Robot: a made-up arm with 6 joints.
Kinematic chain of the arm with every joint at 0, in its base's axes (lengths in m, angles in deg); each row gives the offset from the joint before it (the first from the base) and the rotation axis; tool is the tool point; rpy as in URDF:
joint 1: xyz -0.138 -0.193 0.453 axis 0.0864 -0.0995 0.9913
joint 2: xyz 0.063 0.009 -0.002 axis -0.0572 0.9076 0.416
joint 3: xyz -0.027 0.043 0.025 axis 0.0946 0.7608 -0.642
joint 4: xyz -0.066 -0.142 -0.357 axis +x
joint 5: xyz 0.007 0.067 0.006 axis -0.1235 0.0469 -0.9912
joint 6: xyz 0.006 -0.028 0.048 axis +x
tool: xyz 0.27 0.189 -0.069 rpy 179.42 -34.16 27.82
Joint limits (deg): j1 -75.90..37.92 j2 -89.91..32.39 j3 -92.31..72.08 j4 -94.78..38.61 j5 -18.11..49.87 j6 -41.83..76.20
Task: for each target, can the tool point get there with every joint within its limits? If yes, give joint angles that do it. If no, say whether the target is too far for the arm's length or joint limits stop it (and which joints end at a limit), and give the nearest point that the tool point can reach.
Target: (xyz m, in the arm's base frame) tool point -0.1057 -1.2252 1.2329
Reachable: no: too far | nearest point -0.0908 -0.7723 0.8777 | short by 0.576 m
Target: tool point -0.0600 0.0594 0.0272
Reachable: yes | joints 26.80 15.11 -10.51 -13.99 -8.13 -7.46
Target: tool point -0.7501 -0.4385 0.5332
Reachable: no: joint limits stop it (at a limit: joint 2, joint 3, joint 4, joint 5, joint 6) | nearest point -0.6953 -0.3961 0.3730 | short by 0.175 m
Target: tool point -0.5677 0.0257 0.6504
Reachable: no: joint limits stop it (at a limit: joint 2, joint 3, joint 5, joint 6) | nearest point -0.5269 0.0123 0.4946 | short by 0.162 m
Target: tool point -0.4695 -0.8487 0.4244
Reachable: no: joint limits stop it (at a limit: joint 1, joint 2, joint 4, joint 5) | nearest point -0.4130 -0.8083 0.4313 | short by 0.070 m
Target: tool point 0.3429 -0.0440 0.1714
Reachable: yes | joints -7.15 -13.48 -32.48 -66.50 -5.41 58.02
